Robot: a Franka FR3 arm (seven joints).
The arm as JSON. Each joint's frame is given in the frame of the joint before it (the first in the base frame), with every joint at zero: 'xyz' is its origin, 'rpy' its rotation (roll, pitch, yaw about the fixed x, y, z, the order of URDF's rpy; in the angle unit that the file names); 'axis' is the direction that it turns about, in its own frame. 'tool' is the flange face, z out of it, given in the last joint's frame.
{
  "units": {
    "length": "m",
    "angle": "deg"
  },
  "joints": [
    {
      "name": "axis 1",
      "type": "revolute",
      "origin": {
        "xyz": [
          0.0,
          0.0,
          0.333
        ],
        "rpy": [
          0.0,
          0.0,
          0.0
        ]
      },
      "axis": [
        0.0,
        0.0,
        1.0
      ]
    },
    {
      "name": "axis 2",
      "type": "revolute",
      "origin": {
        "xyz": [
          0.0,
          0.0,
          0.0
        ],
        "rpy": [
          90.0,
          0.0,
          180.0
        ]
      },
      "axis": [
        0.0,
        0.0,
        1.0
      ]
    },
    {
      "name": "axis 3",
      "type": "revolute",
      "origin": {
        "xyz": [
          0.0,
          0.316,
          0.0
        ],
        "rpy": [
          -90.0,
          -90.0,
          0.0
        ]
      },
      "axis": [
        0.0,
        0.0,
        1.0
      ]
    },
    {
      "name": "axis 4",
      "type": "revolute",
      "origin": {
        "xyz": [
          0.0,
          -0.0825,
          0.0
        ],
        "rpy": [
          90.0,
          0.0,
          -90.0
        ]
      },
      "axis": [
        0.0,
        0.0,
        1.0
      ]
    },
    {
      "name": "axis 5",
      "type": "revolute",
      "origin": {
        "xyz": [
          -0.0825,
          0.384,
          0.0
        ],
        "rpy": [
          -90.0,
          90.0,
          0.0
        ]
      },
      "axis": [
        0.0,
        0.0,
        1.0
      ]
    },
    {
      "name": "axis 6",
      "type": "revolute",
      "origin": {
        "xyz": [
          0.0,
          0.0,
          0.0
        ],
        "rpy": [
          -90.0,
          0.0,
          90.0
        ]
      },
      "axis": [
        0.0,
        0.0,
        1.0
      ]
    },
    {
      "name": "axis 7",
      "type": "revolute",
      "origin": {
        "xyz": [
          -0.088,
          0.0,
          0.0
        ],
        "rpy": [
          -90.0,
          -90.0,
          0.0
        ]
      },
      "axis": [
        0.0,
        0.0,
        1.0
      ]
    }
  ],
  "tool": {
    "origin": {
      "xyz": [
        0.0,
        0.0,
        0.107
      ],
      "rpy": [
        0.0,
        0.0,
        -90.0
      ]
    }
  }
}
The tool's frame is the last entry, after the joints.
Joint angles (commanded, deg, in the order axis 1, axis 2, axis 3, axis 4, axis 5, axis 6, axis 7), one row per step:
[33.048 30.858 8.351 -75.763 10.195 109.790 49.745]
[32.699 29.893 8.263 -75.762 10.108 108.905 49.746]
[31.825 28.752 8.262 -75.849 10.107 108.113 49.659]
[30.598 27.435 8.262 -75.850 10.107 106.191 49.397]
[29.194 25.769 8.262 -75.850 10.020 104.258 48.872]
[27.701 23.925 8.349 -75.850 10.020 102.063 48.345]
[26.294 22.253 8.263 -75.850 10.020 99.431 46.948]
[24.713 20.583 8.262 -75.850 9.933 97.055 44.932]
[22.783 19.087 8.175 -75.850 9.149 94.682 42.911]
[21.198 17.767 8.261 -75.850 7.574 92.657 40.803]
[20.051 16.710 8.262 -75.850 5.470 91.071 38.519]
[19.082 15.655 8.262 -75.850 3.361 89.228 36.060]
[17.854 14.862 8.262 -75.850 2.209 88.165 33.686]
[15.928 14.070 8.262 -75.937 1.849 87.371 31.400]
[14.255 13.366 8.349 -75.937 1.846 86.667 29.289]
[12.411 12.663 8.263 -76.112 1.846 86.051 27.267]
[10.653 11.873 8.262 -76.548 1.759 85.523 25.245]
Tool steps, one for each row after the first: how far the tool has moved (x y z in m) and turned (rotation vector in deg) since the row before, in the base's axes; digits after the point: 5 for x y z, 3 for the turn. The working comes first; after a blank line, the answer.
Tool pose at each row, in the base's axes (x y z in m, rotation vector in deg; the steps are taken from these numbers as rounded here):
[0.54499 0.46762 0.43428 -166.381 18.699 11.057]
[0.54549 0.46191 0.44475 -166.434 18.956 10.715]
[0.54899 0.45163 0.45683 -166.202 19.747 10.191]
[0.55273 0.43686 0.46989 -166.474 20.625 10.534]
[0.55637 0.41967 0.48700 -166.636 21.278 10.326]
[0.55821 0.40178 0.50569 -166.776 21.907 10.308]
[0.55911 0.38318 0.52127 -167.421 21.384 10.821]
[0.56018 0.36354 0.53702 -168.003 20.113 10.918]
[0.56390 0.33899 0.55024 -169.165 19.499 10.615]
[0.56553 0.31842 0.56163 -170.967 18.150 9.660]
[0.56666 0.30116 0.57048 -173.226 16.205 8.221]
[0.56594 0.28529 0.57895 -175.661 13.816 7.280]
[0.56768 0.26930 0.58587 -176.912 12.020 6.546]
[0.57180 0.24792 0.59253 -177.274 11.412 6.200]
[0.57406 0.23063 0.59911 -177.283 10.531 6.033]
[0.57705 0.21022 0.60426 -177.313 10.325 5.970]
[0.57843 0.19133 0.60831 -177.465 9.873 6.001]

[0.00050 -0.00571 0.01047 -0.095 -0.207 -0.189]
[0.00350 -0.01028 0.01208 0.100 -0.302 -0.595]
[0.00374 -0.01477 0.01306 -0.393 0.325 -0.518]
[0.00364 -0.01719 0.01711 -0.267 -0.074 -0.424]
[0.00184 -0.01789 0.01869 -0.238 0.051 -0.396]
[0.00090 -0.01860 0.01558 -0.534 0.352 0.473]
[0.00107 -0.01964 0.01575 -0.370 0.009 0.924]
[0.00372 -0.02455 0.01322 -1.056 -0.169 0.543]
[0.00163 -0.02057 0.01139 -1.599 -0.603 1.063]
[0.00113 -0.01726 0.00885 -2.005 -0.908 1.464]
[-0.00072 -0.01587 0.00847 -2.158 -0.565 1.757]
[0.00174 -0.01599 0.00692 -1.075 -0.459 1.247]
[0.00412 -0.02138 0.00666 -0.309 -0.219 0.413]
[0.00226 -0.01729 0.00658 0.063 -0.122 0.563]
[0.00299 -0.02041 0.00515 -0.014 -0.043 0.133]
[0.00138 -0.01889 0.00405 -0.116 0.018 0.301]

